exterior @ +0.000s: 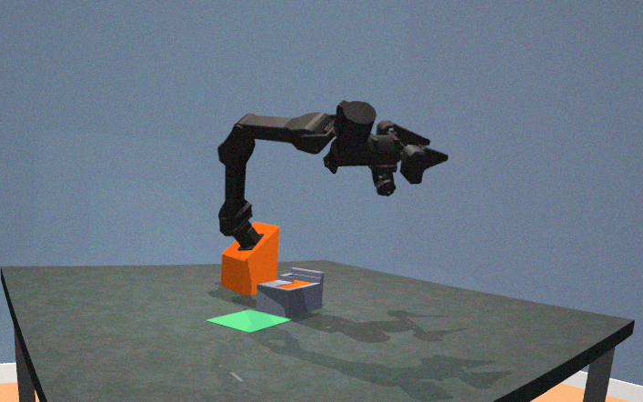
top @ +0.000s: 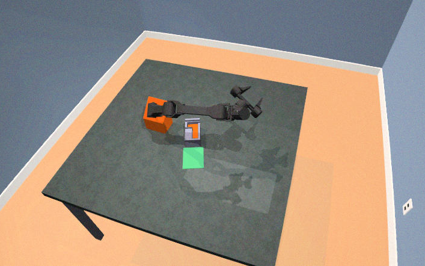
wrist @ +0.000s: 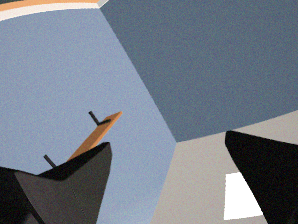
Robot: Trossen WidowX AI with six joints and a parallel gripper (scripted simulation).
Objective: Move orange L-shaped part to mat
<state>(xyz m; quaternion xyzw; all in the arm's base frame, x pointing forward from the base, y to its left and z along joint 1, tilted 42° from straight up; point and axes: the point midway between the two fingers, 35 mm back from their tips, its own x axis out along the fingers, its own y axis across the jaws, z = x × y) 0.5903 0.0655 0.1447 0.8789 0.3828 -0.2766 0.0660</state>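
The orange L-shaped part is 350 mm behind my gripper tip, 30 mm to the right of it and 330 mm below it. Also, from my gripper tip: green mat 320 mm behind, 190 mm to the right, 400 mm below.
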